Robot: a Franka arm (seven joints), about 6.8 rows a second.
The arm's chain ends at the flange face. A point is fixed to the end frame.
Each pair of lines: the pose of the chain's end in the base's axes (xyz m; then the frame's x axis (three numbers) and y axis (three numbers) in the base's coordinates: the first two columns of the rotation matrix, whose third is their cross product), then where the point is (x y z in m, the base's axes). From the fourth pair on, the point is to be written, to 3 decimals.
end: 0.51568 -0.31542 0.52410 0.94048 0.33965 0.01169 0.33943 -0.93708 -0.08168
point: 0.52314 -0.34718 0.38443
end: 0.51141 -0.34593 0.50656 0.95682 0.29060 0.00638 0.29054 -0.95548 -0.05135
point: 0.51773 -0.38229 0.36797
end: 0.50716 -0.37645 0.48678 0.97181 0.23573 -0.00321 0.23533 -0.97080 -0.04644
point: 0.51028 -0.41409 0.34842
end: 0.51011 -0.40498 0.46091 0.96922 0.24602 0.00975 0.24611 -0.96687 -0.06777
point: 0.515 -0.439 0.322
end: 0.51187 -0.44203 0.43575 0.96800 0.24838 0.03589 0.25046 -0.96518 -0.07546
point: 0.520 -0.474 0.296
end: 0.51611 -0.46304 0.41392 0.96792 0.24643 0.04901 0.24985 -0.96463 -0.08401
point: 0.525 -0.494 0.274
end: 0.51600 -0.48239 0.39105 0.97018 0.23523 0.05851 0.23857 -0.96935 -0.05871
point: 0.527 -0.516 0.252
